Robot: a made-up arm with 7 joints. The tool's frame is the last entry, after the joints. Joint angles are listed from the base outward. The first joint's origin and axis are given. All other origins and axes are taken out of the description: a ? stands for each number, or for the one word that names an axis. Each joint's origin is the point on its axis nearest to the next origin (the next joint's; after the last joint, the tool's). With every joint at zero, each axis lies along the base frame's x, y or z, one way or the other. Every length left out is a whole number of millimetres.
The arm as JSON. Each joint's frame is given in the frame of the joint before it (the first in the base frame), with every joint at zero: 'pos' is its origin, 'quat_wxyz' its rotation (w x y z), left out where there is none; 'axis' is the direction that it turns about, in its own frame. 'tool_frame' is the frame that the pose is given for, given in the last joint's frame.
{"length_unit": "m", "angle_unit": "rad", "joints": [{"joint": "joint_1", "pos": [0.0, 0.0, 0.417], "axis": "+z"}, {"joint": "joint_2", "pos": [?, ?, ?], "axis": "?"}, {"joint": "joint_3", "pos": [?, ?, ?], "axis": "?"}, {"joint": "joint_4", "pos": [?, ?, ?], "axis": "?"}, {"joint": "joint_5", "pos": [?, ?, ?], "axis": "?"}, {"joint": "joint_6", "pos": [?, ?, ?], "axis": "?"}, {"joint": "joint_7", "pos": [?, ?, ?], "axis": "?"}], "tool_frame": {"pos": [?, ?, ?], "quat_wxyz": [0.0, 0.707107, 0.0, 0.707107]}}
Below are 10 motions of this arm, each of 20 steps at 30 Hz.
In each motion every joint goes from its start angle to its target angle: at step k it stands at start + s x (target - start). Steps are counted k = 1, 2, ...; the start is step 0. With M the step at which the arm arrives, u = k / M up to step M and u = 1 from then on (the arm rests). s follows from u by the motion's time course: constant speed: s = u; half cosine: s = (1 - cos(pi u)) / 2; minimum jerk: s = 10 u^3 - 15 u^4 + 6 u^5.
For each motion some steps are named. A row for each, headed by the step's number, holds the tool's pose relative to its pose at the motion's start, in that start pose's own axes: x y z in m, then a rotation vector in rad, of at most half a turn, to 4 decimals.
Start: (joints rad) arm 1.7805 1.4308 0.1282 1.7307 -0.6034 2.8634 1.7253
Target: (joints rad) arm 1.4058 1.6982 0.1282 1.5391 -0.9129 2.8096 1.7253
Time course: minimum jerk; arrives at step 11
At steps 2, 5, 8, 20:
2: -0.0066 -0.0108 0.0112 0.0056 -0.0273 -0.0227
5: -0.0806 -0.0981 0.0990 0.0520 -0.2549 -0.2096
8: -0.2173 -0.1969 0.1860 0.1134 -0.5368 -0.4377
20: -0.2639 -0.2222 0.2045 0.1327 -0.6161 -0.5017

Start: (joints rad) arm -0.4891 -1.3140 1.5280 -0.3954 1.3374 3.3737 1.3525
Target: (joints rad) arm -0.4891 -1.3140 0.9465 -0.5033 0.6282 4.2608 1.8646
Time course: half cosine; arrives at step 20
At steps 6, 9, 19, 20:
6: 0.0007 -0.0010 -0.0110 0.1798 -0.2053 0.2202
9: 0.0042 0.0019 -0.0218 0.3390 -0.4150 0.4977
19: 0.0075 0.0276 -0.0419 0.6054 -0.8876 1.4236
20: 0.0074 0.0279 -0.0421 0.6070 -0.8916 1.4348

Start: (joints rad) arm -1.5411 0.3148 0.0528 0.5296 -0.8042 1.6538 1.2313
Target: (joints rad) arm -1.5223 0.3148 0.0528 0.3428 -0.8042 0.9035 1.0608
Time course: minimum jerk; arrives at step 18
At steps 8, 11, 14, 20:
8: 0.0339 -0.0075 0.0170 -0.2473 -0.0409 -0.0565
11: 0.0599 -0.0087 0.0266 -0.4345 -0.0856 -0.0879
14: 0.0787 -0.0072 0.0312 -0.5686 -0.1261 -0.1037
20: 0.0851 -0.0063 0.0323 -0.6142 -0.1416 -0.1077

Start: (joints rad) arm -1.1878 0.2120 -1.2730 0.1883 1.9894 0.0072 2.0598
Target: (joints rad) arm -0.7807 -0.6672 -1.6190 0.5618 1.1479 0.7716 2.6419
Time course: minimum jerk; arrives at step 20
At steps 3, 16, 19, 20:
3: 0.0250 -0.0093 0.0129 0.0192 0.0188 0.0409
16: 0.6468 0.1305 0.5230 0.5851 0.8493 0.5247
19: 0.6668 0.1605 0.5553 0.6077 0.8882 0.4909
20: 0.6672 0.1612 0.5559 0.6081 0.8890 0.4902

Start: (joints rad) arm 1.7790 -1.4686 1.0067 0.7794 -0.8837 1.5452 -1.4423
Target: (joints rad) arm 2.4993 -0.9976 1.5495 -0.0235 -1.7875 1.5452 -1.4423
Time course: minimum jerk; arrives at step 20
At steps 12, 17, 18, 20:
12: 0.4541 0.3997 -0.2086 -0.6677 0.1334 -0.3967
17: 0.5546 0.4742 -0.3451 -0.8654 0.1150 -0.3924
18: 0.5588 0.4773 -0.3529 -0.8745 0.1130 -0.3897
20: 0.5607 0.4787 -0.3565 -0.8786 0.1120 -0.3883

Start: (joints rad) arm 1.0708 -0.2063 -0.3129 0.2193 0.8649 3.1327 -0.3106
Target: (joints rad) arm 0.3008 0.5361 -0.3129 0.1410 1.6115 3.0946 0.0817
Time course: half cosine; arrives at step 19
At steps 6, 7, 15, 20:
6: 0.0517 -0.0611 0.1618 -0.0592 0.1677 0.1655
7: 0.0765 -0.0881 0.2058 -0.0700 0.2164 0.2296
15: 0.3786 -0.3975 0.3552 -0.0169 0.4460 0.8983
20: 0.4411 -0.4572 0.3359 0.0144 0.4442 1.0324

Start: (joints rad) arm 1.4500 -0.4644 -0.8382 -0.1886 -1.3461 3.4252 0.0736
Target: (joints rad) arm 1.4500 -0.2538 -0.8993 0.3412 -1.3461 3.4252 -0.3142
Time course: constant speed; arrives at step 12
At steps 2, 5, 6, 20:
2: -0.0038 -0.0077 -0.0281 -0.0045 -0.0382 -0.0052
5: -0.0041 -0.0194 -0.0713 -0.0104 -0.0985 -0.0142
6: -0.0027 -0.0233 -0.0859 -0.0121 -0.1194 -0.0175
20: 0.0210 -0.0466 -0.1728 -0.0196 -0.2522 -0.0403

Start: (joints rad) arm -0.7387 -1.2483 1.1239 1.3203 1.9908 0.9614 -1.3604
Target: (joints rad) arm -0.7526 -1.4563 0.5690 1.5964 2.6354 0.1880 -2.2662
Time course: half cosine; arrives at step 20
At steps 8, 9, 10, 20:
8: 0.0082 0.1249 -0.0575 0.0346 0.1579 -0.1264
9: 0.0101 0.1508 -0.0725 0.0341 0.2053 -0.1629
10: 0.0122 0.1768 -0.0889 0.0293 0.2577 -0.2043
20: 0.0286 0.3277 -0.2177 -0.1250 0.6398 -0.5705

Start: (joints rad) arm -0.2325 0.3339 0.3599 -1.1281 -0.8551 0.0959 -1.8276
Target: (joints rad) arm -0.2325 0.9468 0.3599 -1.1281 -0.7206 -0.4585 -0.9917
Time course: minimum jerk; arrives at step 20
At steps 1, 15, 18, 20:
1: -0.0004 0.0002 -0.0004 0.0000 0.0004 0.0014
15: -0.2937 0.0702 -0.3220 0.1124 0.3366 1.0015
18: -0.3247 0.0644 -0.3566 0.1367 0.3765 1.0925
20: -0.3275 0.0637 -0.3597 0.1390 0.3801 1.1005

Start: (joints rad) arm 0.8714 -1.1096 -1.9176 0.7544 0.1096 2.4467 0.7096
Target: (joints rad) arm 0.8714 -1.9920 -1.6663 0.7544 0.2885 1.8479 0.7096
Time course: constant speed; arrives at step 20
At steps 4, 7, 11, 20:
4: -0.0840 -0.1580 0.0042 0.0530 -0.1563 0.0890
7: -0.1449 -0.2773 -0.0145 0.0941 -0.2857 0.1439
11: -0.2213 -0.4330 -0.0686 0.1503 -0.4725 0.1988
20: -0.3608 -0.7422 -0.3053 0.2814 -0.9382 0.2331

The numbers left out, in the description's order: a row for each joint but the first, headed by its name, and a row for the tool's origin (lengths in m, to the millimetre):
joint_2: xyz 0.0 -0.095 0.0, axis -y
joint_3: xyz 0.0 0.0 0.576, axis +z
joint_4: xyz 0.029 0.081 0.0, axis +y
joint_5: xyz -0.031 0.0 0.499, axis +z
joint_6: xyz 0.0 -0.098 0.0, axis -y
joint_7: xyz 0.014 0.0 0.1, axis +x
tool: xyz 0.0 0.0 0.0

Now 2 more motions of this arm.
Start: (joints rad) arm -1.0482 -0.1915 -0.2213 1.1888 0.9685 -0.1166 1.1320
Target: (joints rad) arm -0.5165 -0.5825 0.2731 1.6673 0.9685 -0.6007 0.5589
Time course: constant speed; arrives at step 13
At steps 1, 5, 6, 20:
1: 0.0090 -0.0118 0.0766 -0.1168 -0.0753 -0.0370
5: 0.0030 0.0073 0.3802 -0.5665 -0.4052 -0.1763
6: -0.0074 0.0285 0.4510 -0.6742 -0.4947 -0.2059
20: -0.1306 0.3201 0.8119 -1.3651 -1.1868 -0.2797

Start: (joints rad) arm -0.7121 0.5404 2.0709 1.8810 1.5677 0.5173 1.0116
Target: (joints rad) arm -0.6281 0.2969 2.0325 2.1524 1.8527 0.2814 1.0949
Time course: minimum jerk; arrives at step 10
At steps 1, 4, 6, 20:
1: 0.0004 0.0010 -0.0004 -0.0008 -0.0040 0.0035
4: 0.0126 0.0391 -0.0128 -0.0326 -0.1488 0.1283
6: 0.0240 0.0859 -0.0244 -0.0744 -0.3236 0.2706
20: 0.0310 0.1277 -0.0328 -0.1138 -0.4778 0.3899

